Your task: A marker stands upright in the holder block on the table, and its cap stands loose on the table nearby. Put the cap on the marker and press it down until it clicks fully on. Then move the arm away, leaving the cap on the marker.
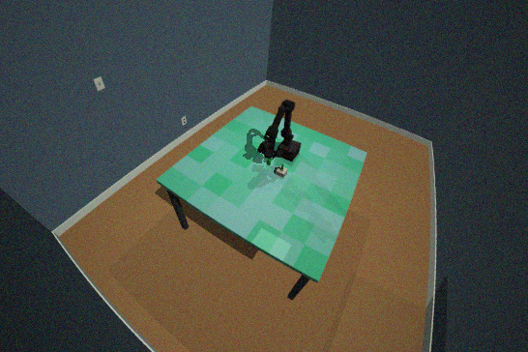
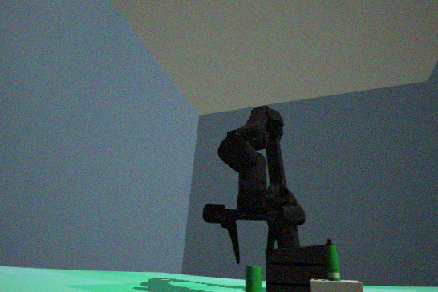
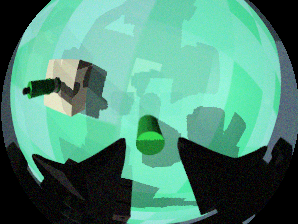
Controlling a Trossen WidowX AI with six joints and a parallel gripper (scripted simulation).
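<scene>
My gripper tip is 3 cm above the green cap. The rest, counted from my gripper tip: green marker (4 cm ahead, 13 cm to the left, 2 cm above); then pale holder block (4 cm ahead, 13 cm to the left, 4 cm below).
</scene>
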